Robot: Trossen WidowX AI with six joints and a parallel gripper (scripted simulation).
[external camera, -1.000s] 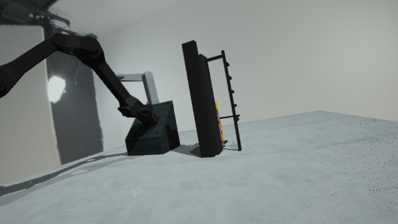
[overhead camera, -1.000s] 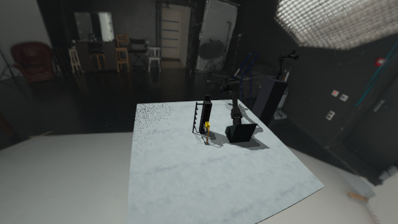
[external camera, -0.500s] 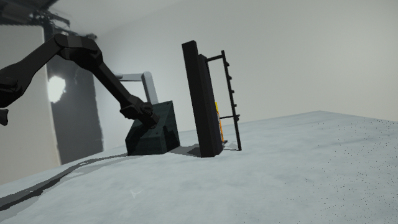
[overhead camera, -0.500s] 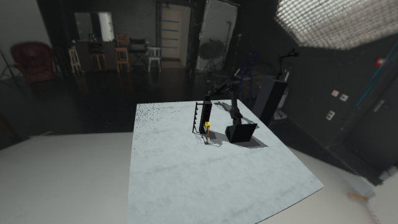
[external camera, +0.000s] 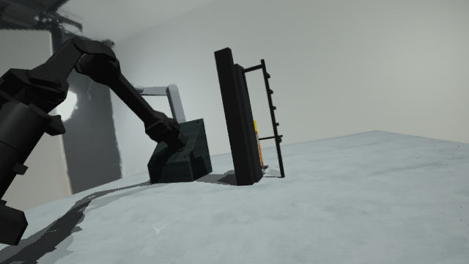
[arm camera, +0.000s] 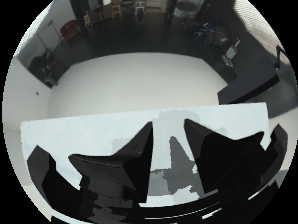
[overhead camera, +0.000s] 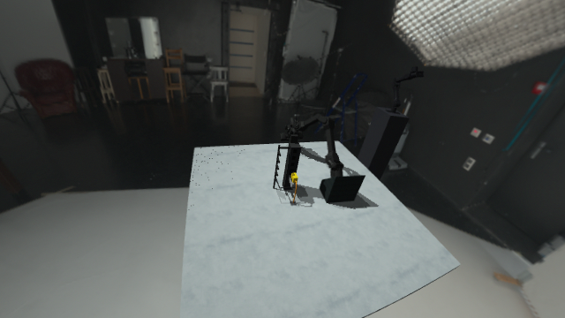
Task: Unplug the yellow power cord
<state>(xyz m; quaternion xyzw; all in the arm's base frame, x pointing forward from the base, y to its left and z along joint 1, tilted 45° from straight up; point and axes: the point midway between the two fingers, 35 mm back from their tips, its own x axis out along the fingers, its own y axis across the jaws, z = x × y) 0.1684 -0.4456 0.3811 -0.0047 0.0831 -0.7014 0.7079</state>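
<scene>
My gripper tip is 11 cm short of the yellow plug, 60 cm to the right of it and 11 cm below it.
</scene>
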